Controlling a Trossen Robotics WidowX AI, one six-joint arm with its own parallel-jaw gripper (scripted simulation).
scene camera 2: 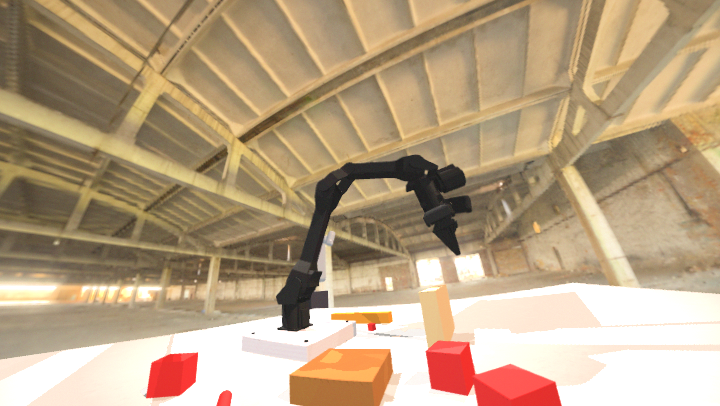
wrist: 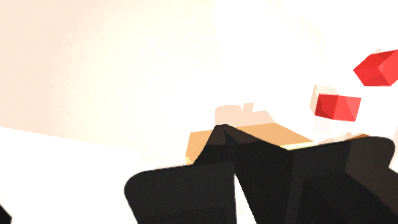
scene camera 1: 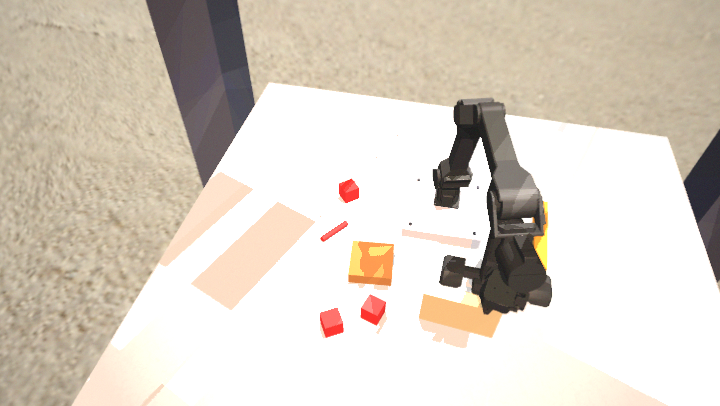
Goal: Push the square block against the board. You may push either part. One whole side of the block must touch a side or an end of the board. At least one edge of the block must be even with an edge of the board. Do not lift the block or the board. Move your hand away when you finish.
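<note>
Shut and holding nothing, the gripper is visible in scene camera 2 as well as in the wrist view. The scene also contains a board and a square block.
</note>
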